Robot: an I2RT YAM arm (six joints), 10 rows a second.
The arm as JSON. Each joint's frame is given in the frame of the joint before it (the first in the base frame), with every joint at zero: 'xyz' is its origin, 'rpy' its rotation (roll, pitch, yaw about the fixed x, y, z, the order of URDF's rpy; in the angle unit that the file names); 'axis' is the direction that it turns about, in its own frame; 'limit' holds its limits. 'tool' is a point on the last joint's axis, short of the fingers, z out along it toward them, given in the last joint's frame.
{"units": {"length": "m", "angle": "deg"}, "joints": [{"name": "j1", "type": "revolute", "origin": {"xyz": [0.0, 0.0, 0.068], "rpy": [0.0, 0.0, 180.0]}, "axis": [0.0, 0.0, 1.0], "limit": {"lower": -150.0, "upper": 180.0}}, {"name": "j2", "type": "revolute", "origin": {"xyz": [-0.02, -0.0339, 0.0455], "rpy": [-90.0, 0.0, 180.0]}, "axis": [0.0, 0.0, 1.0], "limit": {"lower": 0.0, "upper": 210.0}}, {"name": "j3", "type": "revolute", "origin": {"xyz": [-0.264, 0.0, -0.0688], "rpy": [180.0, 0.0, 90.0]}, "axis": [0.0, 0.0, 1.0], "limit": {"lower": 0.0, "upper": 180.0}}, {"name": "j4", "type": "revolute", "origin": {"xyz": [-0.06, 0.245, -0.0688], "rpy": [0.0, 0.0, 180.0]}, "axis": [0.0, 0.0, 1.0], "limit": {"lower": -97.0, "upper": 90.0}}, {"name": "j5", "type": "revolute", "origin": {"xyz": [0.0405, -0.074, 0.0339], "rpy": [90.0, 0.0, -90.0]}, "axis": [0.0, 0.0, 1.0], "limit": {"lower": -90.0, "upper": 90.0}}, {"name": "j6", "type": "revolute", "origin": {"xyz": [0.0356, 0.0, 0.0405], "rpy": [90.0, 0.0, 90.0]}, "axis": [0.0, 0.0, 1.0], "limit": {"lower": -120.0, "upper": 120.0}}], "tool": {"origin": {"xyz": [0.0, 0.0, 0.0], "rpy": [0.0, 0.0, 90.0]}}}
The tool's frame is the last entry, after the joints.
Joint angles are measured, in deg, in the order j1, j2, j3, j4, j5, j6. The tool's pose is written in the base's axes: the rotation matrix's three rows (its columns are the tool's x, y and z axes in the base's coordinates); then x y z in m. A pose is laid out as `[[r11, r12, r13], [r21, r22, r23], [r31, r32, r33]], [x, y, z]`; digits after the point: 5 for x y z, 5 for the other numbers.
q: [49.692 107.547 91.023 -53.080 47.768 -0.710]
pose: [[-0.60201, -0.35311, 0.71617], [-0.72254, 0.62267, -0.30035], [-0.33988, -0.69827, -0.63000]], [0.26959, 0.27705, 0.26127]
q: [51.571 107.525 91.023 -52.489 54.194 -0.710]
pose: [[-0.57674, -0.28476, 0.76569], [-0.73858, 0.58229, -0.33976], [-0.34911, -0.76147, -0.54615]], [0.26219, 0.28400, 0.26466]
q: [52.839 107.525 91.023 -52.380 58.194 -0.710]
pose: [[-0.56053, -0.24203, 0.79197], [-0.75033, 0.55312, -0.36202], [-0.35044, -0.79717, -0.49165]], [0.25659, 0.28844, 0.26665]
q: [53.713 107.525 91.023 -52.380 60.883 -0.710]
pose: [[-0.54949, -0.21277, 0.80796], [-0.75858, 0.53234, -0.37572], [-0.35016, -0.81936, -0.45392]], [0.25254, 0.29140, 0.26799]
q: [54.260 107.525 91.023 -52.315 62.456 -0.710]
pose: [[-0.54227, -0.19493, 0.81728], [-0.76334, 0.52074, -0.38227], [-0.35108, -0.83116, -0.43118]], [0.25000, 0.29336, 0.26883]
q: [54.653 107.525 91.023 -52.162 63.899 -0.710]
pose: [[-0.53673, -0.17650, 0.82509], [-0.76616, 0.51157, -0.38896], [-0.35344, -0.84092, -0.40980]], [0.24827, 0.29478, 0.26967]
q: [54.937 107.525 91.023 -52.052 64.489 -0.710]
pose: [[-0.53264, -0.16957, 0.82918], [-0.76820, 0.50803, -0.38958], [-0.35519, -0.84448, -0.40086]], [0.24696, 0.29594, 0.27004]
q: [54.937 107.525 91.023 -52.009 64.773 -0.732]
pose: [[-0.53248, -0.16530, 0.83015], [-0.76815, 0.50632, -0.39189], [-0.35554, -0.84636, -0.39658]], [0.24702, 0.29590, 0.27021]
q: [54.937 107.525 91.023 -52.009 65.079 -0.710]
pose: [[-0.53259, -0.16066, 0.83098], [-0.76793, 0.50451, -0.39464], [-0.35584, -0.84832, -0.39208]], [0.24705, 0.29581, 0.27037]
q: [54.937 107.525 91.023 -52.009 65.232 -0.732]
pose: [[-0.53256, -0.15865, 0.83139], [-0.76811, 0.50316, -0.39601], [-0.35550, -0.84950, -0.38982]], [0.24707, 0.29576, 0.27045]
